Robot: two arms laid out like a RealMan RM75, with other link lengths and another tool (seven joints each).
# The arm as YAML. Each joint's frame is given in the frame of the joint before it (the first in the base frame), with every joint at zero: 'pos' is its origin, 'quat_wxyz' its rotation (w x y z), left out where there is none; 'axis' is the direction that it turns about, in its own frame. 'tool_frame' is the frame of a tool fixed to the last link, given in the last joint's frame.
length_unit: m
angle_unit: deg
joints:
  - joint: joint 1
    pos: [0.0, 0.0, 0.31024]
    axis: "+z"
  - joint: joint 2
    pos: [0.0, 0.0, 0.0]
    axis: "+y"
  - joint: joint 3
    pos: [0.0, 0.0, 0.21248]
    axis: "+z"
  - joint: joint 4
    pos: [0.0, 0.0, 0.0]
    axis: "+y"
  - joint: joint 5
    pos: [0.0, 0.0, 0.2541]
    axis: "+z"
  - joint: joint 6
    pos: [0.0, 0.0, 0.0]
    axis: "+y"
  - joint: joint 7
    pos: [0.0, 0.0, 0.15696]
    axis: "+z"
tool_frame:
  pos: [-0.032, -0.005, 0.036]
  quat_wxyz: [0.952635, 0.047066, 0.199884, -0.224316]
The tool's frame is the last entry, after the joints.
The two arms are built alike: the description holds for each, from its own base.
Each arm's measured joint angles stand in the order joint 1, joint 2, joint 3, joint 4, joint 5, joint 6, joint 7.
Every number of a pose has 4 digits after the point.
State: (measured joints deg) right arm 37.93 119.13 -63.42 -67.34 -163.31 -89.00 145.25; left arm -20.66 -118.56 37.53 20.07 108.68 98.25 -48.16
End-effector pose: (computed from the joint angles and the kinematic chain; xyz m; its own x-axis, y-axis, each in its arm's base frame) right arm 0.2208 0.4323 0.0946 0.4679 -0.5396 0.6999 -0.3111 -0.8418 -0.4411; left arm -0.2948 0.2679 -0.0061 0.2261 0.3627 0.9040 0.6322 -0.7607 0.1471
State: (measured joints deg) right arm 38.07 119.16 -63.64 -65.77 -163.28 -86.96 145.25; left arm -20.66 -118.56 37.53 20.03 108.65 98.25 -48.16
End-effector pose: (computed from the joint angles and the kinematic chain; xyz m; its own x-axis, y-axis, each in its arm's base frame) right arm 0.2246 0.4355 0.0901 0.4698 -0.5444 0.6950 -0.3082 -0.8388 -0.4488; left arm -0.2947 0.2679 -0.0062 0.2253 0.3628 0.9042 0.6325 -0.7604 0.1475
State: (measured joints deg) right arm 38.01 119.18 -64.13 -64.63 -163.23 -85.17 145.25; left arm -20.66 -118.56 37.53 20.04 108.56 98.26 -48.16
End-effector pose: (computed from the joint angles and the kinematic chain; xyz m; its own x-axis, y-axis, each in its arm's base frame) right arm 0.2278 0.4378 0.0862 0.4708 -0.5466 0.6925 -0.3020 -0.8374 -0.4556; left arm -0.2946 0.2681 -0.0060 0.2244 0.3616 0.9049 0.6325 -0.7605 0.1471
